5 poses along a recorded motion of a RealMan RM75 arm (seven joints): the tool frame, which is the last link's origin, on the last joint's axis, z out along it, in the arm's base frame.
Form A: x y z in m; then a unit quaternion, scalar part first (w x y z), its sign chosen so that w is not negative.
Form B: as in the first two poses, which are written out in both.
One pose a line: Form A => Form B
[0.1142, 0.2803, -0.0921, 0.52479, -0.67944, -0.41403, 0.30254] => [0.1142, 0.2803, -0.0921, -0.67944, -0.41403, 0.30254, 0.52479]
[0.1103, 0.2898, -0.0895, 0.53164, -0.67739, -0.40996, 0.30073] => [0.1103, 0.2898, -0.0895, -0.67739, -0.40996, 0.30073, 0.53164]
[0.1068, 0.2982, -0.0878, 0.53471, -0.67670, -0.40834, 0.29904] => [0.1068, 0.2982, -0.0878, -0.67670, -0.40834, 0.29904, 0.53471]
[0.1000, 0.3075, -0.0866, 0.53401, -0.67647, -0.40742, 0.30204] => [0.1000, 0.3075, -0.0866, -0.67647, -0.40742, 0.30204, 0.53401]
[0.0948, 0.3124, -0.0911, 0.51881, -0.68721, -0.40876, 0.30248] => [0.0948, 0.3124, -0.0911, -0.68721, -0.40876, 0.30248, 0.51881]
